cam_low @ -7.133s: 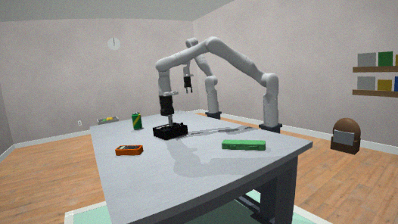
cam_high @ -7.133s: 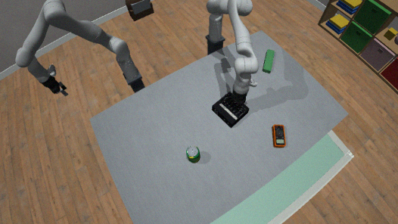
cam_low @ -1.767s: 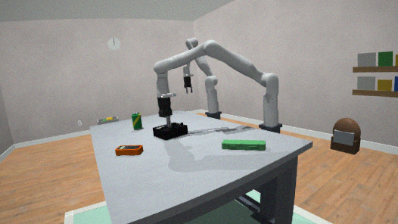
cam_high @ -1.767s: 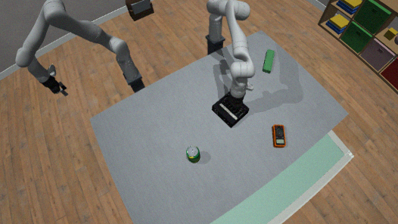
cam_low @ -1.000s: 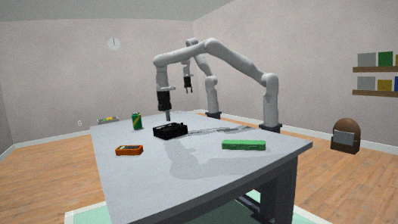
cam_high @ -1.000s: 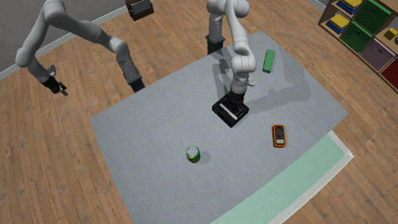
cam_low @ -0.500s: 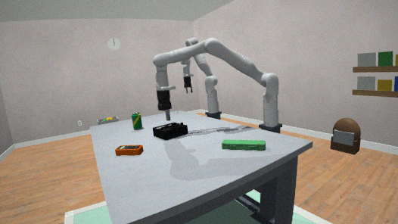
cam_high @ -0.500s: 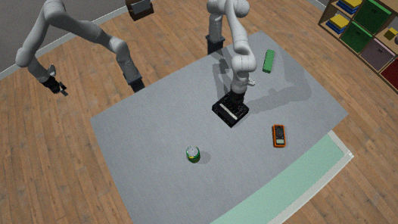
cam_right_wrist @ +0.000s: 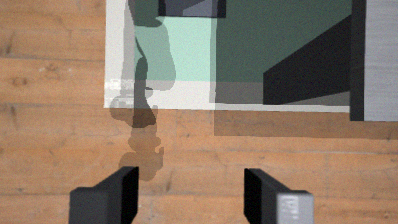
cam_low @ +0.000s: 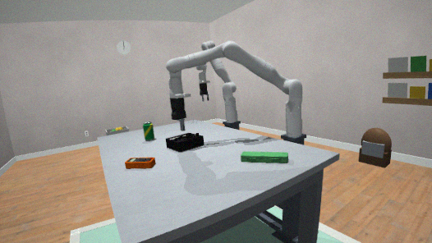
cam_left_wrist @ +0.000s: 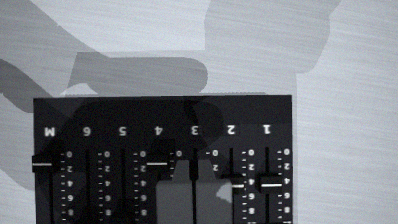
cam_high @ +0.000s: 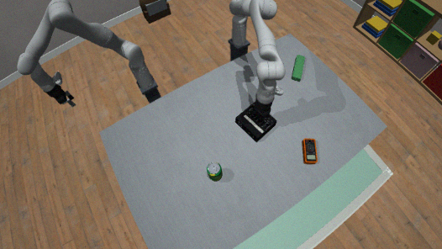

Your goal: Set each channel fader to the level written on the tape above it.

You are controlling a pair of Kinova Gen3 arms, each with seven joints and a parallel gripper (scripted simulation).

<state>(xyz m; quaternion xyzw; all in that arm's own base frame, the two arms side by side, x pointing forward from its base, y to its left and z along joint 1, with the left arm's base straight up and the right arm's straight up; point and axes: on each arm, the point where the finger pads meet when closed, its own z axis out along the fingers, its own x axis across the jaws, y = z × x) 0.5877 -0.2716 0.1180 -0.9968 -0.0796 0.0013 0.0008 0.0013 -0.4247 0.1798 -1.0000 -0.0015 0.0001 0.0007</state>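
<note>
The fader 4 is 50 mm below my left hand and 20 mm behind it. Also, from my left hand: fader 1 (50 mm below, 50 mm ahead); then fader 2 (50 mm below, 20 mm ahead); then fader 3 (50 mm below, 20 mm to the right, 10 mm ahead).
</note>
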